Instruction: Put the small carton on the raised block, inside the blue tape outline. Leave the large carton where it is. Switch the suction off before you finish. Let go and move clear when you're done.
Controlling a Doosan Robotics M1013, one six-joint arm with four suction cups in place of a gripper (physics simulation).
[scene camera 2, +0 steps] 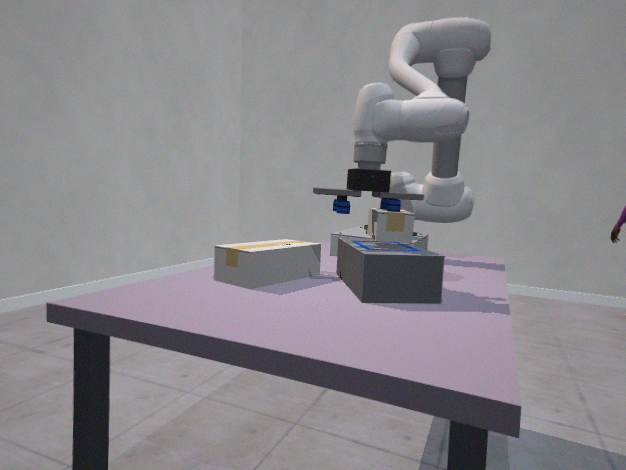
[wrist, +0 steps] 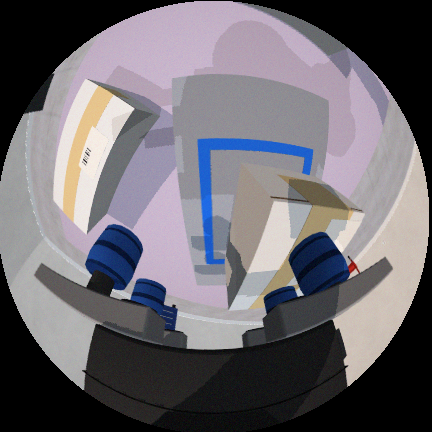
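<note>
The small carton, white with tan tape, hangs level under the right-hand cups of my suction gripper. The left-hand cups hold nothing. The grey raised block stands on the table with the blue tape outline on its top. The carton is low near the block's far end; in the wrist view it hides the outline's right part. Any gap beneath it is hard to judge. The large carton lies on the table left of the block, apart from it.
The pink table carries the block and the large carton. The robot's pale base stands at the table's far side. Part of a person's arm shows at the right edge of the scene view, beyond the table.
</note>
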